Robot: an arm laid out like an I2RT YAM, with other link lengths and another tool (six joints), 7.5 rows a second.
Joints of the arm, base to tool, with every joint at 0 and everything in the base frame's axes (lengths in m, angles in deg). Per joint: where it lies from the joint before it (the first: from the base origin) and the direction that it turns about. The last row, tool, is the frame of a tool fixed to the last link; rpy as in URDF.
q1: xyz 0 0 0.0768 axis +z
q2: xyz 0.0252 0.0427 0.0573 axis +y
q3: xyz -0.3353 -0.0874 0 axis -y
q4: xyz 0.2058 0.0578 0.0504 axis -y
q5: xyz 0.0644 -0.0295 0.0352 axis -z
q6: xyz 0.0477 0 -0.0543 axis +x
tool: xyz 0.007 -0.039 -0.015 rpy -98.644 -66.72 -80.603
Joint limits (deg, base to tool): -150..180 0..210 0..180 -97..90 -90..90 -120..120
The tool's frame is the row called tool.
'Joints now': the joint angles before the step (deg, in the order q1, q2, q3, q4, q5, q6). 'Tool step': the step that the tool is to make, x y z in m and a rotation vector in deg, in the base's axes. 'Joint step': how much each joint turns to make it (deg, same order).
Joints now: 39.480, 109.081, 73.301, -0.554, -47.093, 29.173
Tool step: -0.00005, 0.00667, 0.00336, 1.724, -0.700, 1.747
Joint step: 0.525, 0.181, 0.586, 1.241, -1.505, 0.008
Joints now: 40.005, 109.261, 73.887, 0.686, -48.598, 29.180
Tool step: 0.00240, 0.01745, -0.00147, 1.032, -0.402, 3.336
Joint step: 1.427, 2.217, 2.853, -0.427, -1.867, -1.010
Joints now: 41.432, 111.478, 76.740, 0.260, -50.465, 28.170
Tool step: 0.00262, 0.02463, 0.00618, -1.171, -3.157, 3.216
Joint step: 2.561, 2.694, 6.720, -5.854, 1.204, -4.385
